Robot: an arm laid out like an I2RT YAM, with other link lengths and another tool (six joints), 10 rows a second.
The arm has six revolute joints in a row. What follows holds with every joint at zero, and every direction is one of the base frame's. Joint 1 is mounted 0.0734 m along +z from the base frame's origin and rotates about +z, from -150 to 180 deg. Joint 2 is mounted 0.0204 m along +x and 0.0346 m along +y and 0.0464 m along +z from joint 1 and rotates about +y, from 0 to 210 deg. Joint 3 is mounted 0.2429 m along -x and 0.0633 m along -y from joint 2 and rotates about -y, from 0 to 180 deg. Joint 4 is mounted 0.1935 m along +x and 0.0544 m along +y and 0.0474 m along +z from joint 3 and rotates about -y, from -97 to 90 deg. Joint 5 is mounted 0.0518 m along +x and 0.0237 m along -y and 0.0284 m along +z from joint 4 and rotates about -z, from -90 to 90 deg. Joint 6 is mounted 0.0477 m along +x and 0.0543 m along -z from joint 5 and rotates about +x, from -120 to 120 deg. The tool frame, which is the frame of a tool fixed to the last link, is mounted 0.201 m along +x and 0.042 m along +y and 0.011 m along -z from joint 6; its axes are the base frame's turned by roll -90.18, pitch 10.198 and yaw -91.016 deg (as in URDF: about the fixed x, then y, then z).
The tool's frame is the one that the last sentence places.
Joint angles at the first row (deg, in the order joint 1, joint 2, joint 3, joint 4, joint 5, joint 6):
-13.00 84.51 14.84 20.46 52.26 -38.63
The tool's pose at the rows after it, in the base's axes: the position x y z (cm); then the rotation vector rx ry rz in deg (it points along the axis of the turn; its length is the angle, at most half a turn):
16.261 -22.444 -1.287 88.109 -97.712 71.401
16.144 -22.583 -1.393 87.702 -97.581 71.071
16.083 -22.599 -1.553 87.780 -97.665 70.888
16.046 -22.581 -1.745 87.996 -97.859 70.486
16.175 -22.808 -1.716 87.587 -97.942 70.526
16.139 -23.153 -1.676 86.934 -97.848 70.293
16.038 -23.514 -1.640 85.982 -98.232 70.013
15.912 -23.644 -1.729 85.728 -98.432 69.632
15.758 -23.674 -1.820 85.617 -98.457 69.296
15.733 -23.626 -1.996 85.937 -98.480 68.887
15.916 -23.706 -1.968 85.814 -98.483 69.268
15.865 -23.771 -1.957 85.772 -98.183 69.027
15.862 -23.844 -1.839 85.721 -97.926 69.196
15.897 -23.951 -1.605 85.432 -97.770 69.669
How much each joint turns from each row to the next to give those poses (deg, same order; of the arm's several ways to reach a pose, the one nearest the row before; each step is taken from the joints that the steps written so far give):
-0.10 1.43 0.19 1.04 1.00 0.05
-0.17 0.94 0.00 0.73 0.33 -0.02
-0.25 0.40 -0.24 0.66 -0.23 -0.16
-0.27 0.41 0.02 0.15 -0.36 0.00
-0.51 0.65 0.37 0.73 -0.06 -0.43
-0.77 0.78 0.35 0.87 0.11 -0.67
-0.96 0.59 0.46 0.45 0.00 -0.29
-0.53 0.35 0.09 0.21 -0.16 -0.15
-0.16 0.25 -0.07 0.09 0.03 0.04
-0.09 0.39 0.05 -0.02 -0.23 0.02
-0.05 0.34 0.06 0.76 -0.02 -0.22
-0.02 0.27 0.14 0.00 0.22 -0.19
-0.08 -0.24 -0.09 0.25 0.06 -0.45
-0.09 -0.53 -0.08 0.23 0.14 -0.43

